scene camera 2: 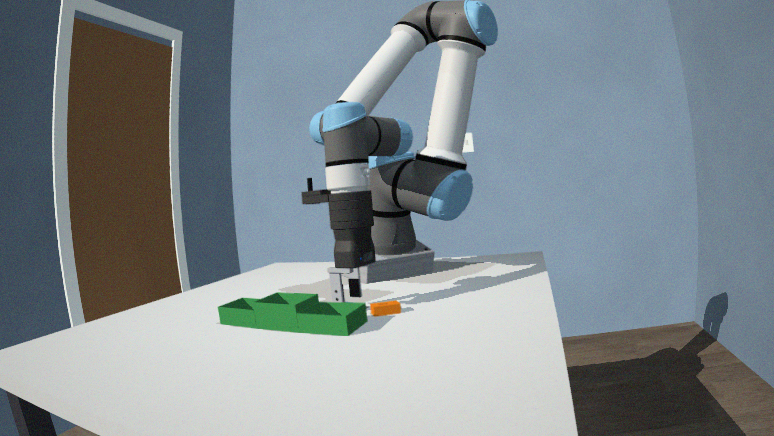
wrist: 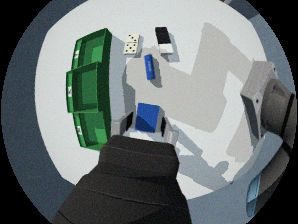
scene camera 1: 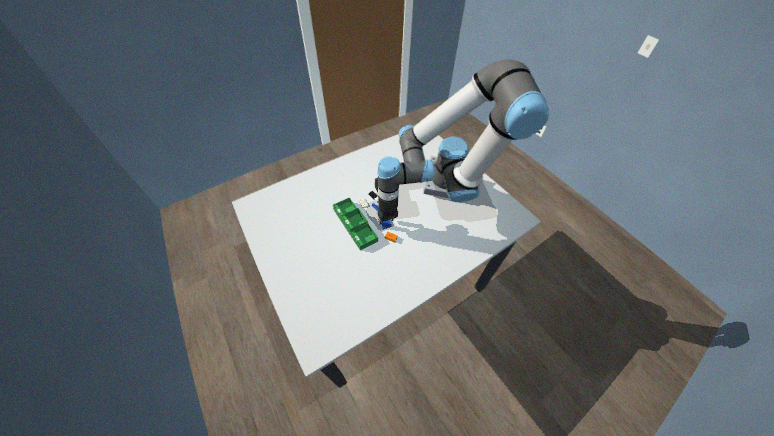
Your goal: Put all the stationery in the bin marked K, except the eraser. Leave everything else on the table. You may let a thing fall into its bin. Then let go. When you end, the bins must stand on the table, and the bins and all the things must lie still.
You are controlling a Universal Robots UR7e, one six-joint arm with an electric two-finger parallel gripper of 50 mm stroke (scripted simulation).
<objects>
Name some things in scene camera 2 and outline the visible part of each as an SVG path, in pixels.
My gripper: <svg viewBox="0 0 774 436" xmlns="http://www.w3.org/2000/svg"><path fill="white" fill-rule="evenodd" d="M372 198L328 202L330 228L333 229L335 238L335 267L327 268L330 277L332 302L345 302L341 277L343 273L347 273L349 276L350 297L362 297L359 267L372 266L371 263L376 261L375 247L371 237L371 226L374 225Z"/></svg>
A three joined green bins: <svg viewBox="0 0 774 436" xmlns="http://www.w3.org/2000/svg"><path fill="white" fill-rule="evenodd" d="M218 307L220 324L265 330L349 336L367 322L364 303L319 302L318 294L277 292L262 299L240 298Z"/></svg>
</objects>
